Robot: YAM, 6 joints.
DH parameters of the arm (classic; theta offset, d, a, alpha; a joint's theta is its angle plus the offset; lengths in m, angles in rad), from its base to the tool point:
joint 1: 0 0.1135 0.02 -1.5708
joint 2: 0 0 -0.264 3.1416
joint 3: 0.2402 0 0.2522 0
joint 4: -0.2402 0 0.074 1.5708
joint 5: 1.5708 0 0 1.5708
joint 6: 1.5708 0.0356 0 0
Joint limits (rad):
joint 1: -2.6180..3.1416
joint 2: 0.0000..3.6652
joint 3: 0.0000..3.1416
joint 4: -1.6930..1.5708
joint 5: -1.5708..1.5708
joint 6: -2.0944..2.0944
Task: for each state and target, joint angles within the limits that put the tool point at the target. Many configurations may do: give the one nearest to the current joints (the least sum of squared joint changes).
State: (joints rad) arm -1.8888 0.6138 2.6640 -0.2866 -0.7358 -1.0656
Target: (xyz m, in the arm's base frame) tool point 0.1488 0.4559 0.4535
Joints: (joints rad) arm -1.8371 0.4522 2.7783 -0.2364 -0.7240 -1.0656
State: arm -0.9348 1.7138 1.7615 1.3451 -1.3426 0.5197
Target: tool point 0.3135 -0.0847 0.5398
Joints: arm -0.3703 1.7670 1.8738 1.2910 -1.3197 0.5197
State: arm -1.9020 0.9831 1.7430 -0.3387 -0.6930 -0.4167
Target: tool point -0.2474 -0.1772 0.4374
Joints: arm -2.5873 1.3741 1.5017 -0.3793 -0.6119 -0.4167
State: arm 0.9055 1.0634 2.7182 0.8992 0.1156 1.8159
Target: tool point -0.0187 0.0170 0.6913
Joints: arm 1.0552 1.3102 2.2469 1.0825 -0.7648 1.8159
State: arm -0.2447 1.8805 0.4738 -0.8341 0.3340 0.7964
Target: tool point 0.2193 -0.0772 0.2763
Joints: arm -0.2832 1.2109 1.0058 -0.8478 0.3693 0.7964
